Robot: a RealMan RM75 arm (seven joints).
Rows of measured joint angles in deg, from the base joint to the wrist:
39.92 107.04 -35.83 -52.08 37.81 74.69 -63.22
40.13 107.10 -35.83 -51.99 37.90 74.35 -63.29
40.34 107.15 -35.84 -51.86 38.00 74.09 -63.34
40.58 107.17 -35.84 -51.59 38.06 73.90 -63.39
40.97 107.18 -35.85 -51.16 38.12 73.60 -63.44
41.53 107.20 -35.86 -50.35 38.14 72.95 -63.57
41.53 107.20 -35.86 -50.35 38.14 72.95 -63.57
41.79 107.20 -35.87 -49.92 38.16 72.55 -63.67
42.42 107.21 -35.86 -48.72 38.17 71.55 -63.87
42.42 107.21 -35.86 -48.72 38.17 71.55 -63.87
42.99 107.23 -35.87 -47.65 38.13 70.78 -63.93
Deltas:
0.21 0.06 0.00 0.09 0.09 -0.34 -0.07
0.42 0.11 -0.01 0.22 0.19 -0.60 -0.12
0.66 0.13 -0.01 0.49 0.25 -0.79 -0.17
1.05 0.14 -0.02 0.92 0.31 -1.09 -0.22
1.61 0.16 -0.03 1.73 0.33 -1.74 -0.35
1.61 0.16 -0.03 1.73 0.33 -1.74 -0.35
1.87 0.16 -0.04 2.16 0.35 -2.14 -0.45
2.50 0.17 -0.03 3.36 0.36 -3.14 -0.65
2.50 0.17 -0.03 3.36 0.36 -3.14 -0.65
3.07 0.19 -0.04 4.43 0.32 -3.91 -0.71

